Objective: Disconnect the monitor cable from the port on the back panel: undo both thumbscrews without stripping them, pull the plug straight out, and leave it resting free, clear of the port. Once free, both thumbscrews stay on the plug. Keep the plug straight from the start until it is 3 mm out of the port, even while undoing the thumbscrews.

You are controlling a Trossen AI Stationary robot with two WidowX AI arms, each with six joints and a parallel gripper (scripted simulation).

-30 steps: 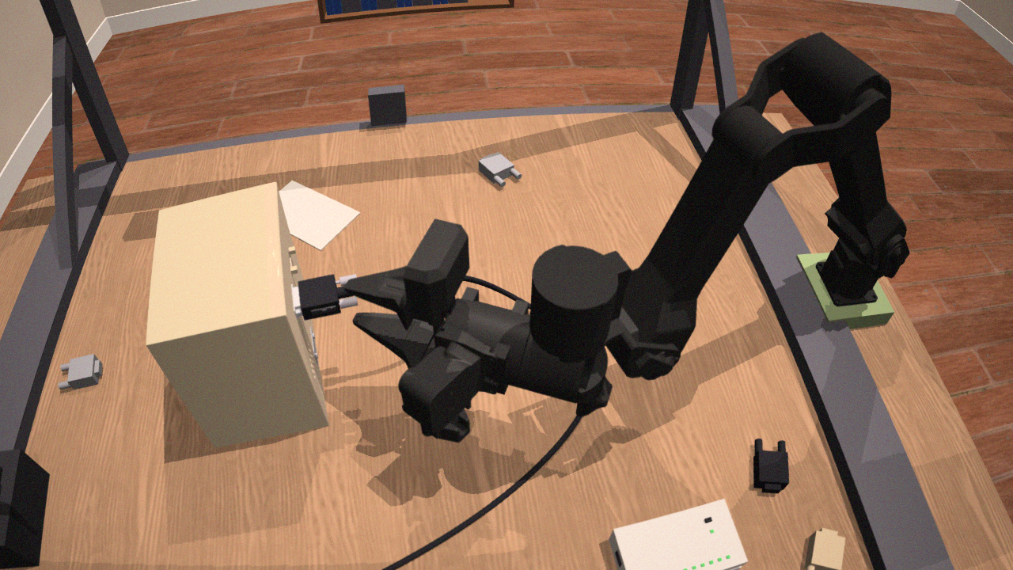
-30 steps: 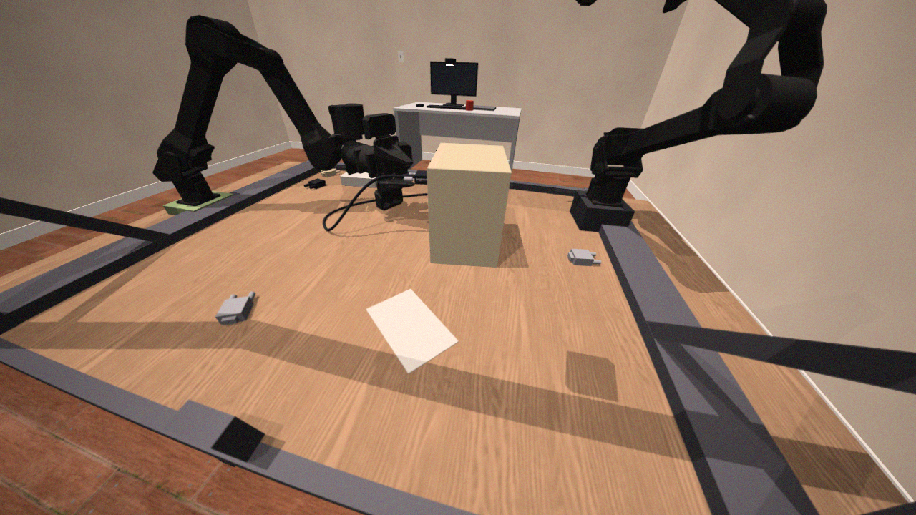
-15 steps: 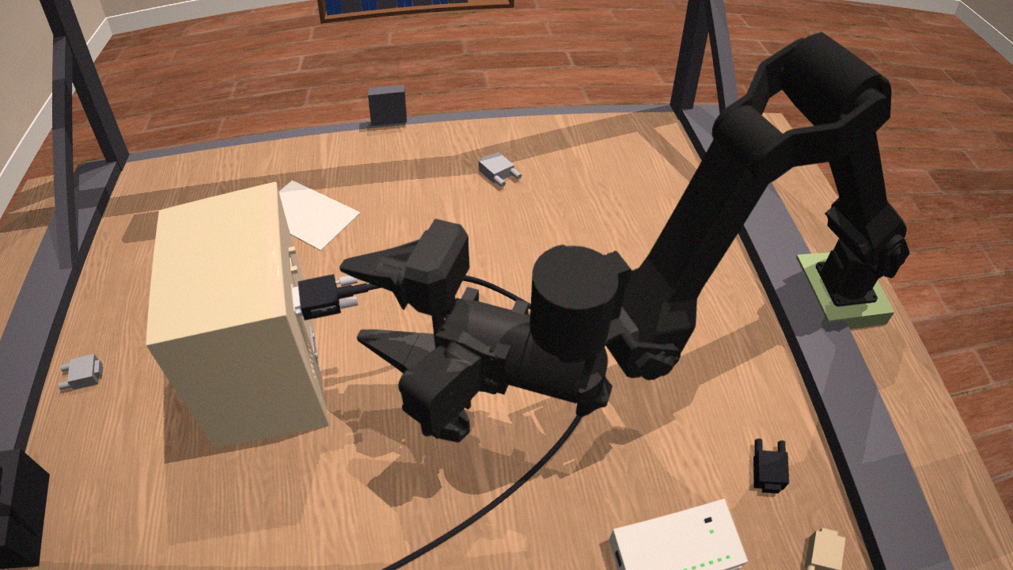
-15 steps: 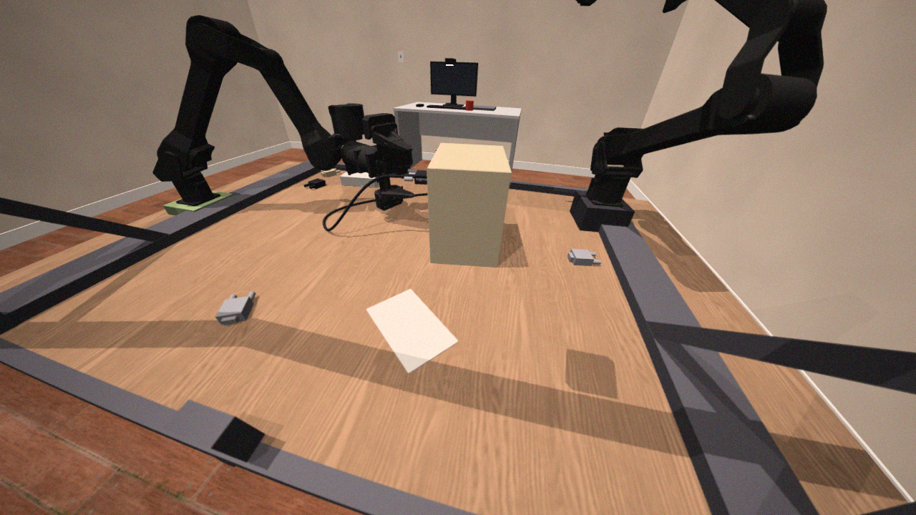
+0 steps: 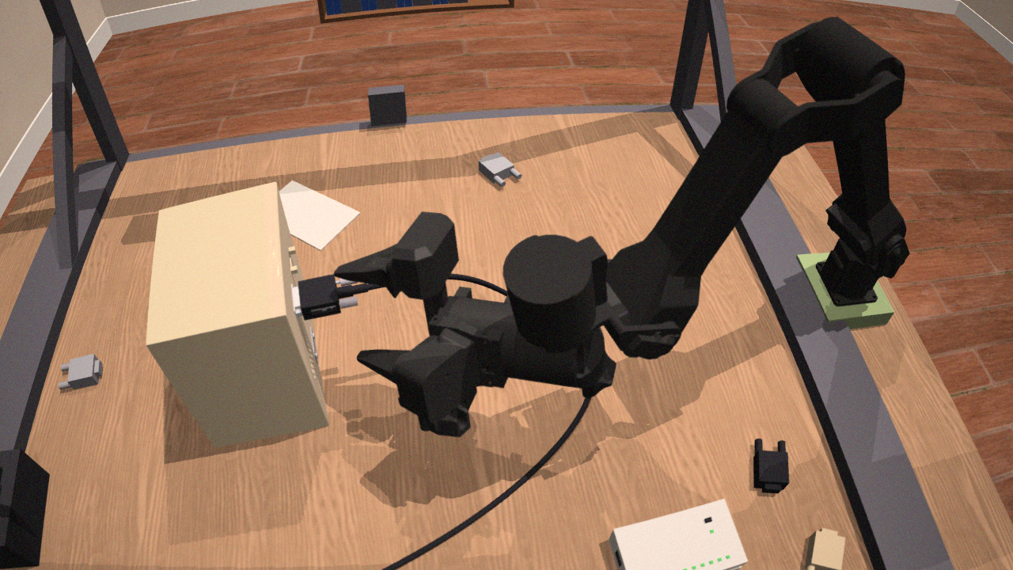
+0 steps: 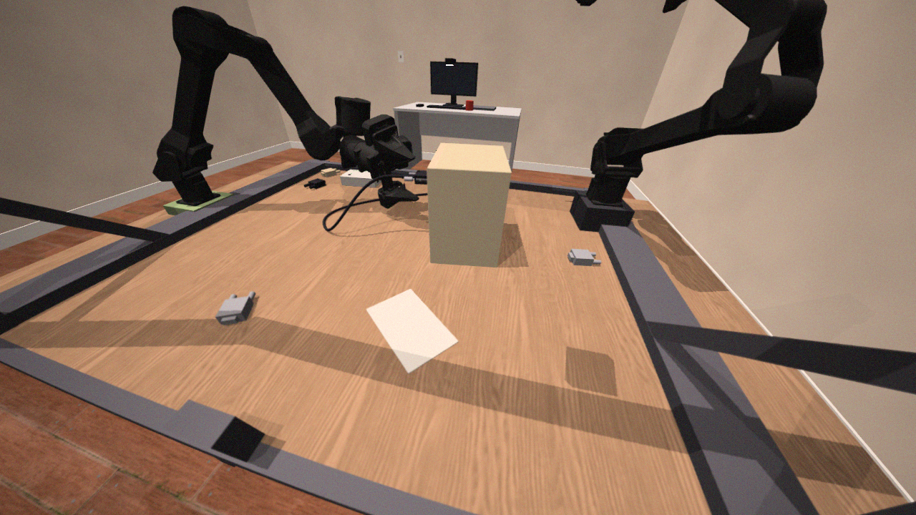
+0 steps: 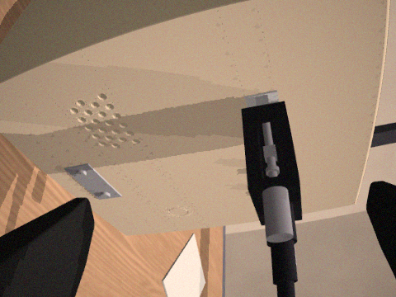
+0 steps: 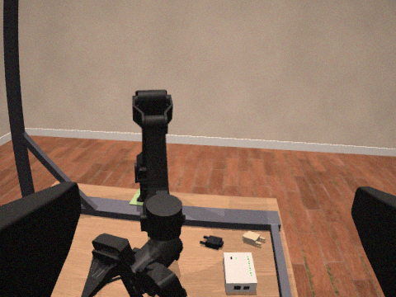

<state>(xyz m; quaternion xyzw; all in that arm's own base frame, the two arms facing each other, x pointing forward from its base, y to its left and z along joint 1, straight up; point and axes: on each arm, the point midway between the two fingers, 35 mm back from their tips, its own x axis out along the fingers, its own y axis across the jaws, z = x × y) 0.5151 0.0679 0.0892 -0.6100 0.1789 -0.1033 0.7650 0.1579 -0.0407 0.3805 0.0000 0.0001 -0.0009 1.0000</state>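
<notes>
Now: the black monitor plug 4 cm to the right of my left hand, 4 cm behind it and 1 cm above it. Round my left hand: white device 25 cm ahead, 18 cm to the left, 10 cm below; then white sheet 28 cm behind, 11 cm below, 5 cm to the right; then beige box 13 cm to the right, 6 cm behind, 3 cm below.
</notes>
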